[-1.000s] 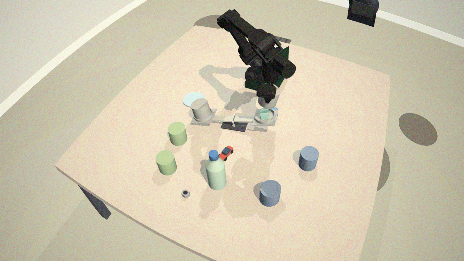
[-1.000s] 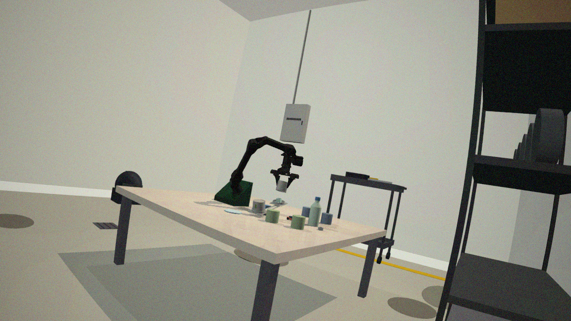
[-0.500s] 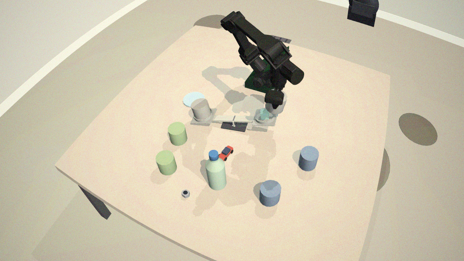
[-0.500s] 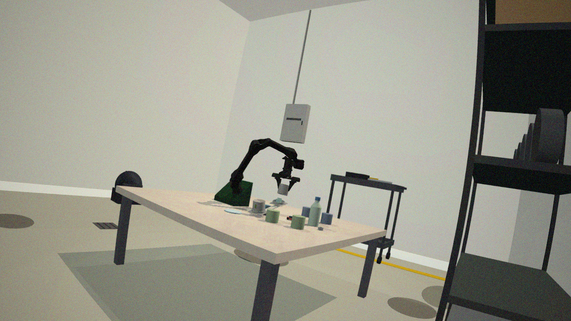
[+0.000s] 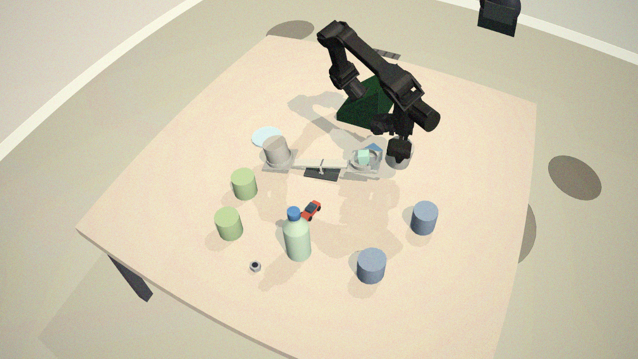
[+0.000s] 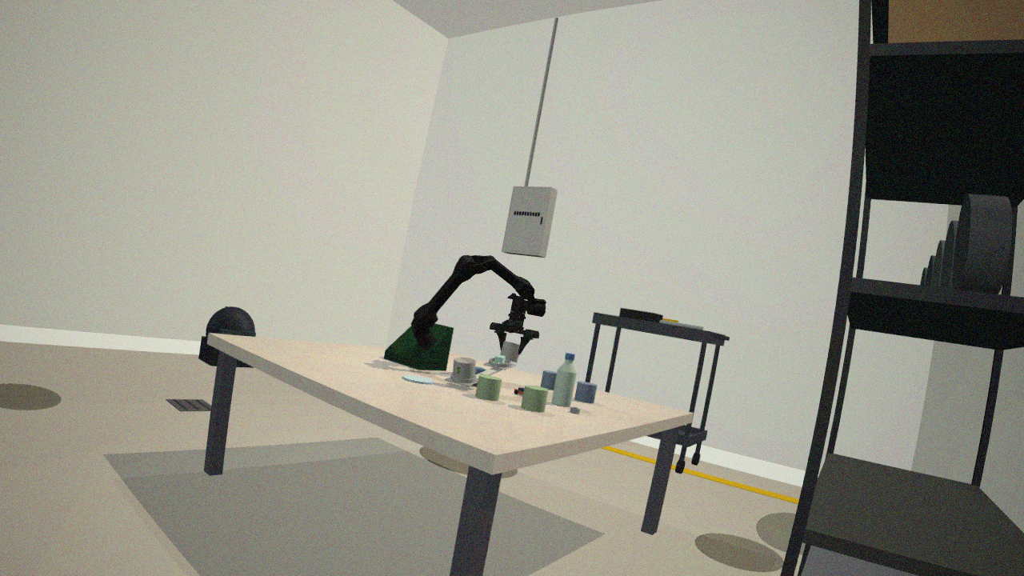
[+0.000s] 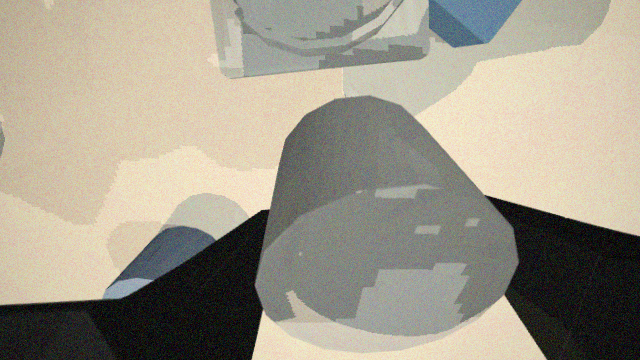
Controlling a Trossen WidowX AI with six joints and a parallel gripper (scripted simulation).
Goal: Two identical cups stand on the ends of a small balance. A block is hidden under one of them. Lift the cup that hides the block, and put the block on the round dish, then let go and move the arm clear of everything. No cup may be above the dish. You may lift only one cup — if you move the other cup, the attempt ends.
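Now: gripper tip 4 cm past the round dish, 45 cm to the left of it and 11 cm above it. Round my gripper tip: light blue box: 6 cm behind, 10 cm to the right, 9 cm below; then red toy car: 20 cm ahead, 19 cm to the right, 10 cm below; then balance: 5 cm ahead, 22 cm to the right, 9 cm below.
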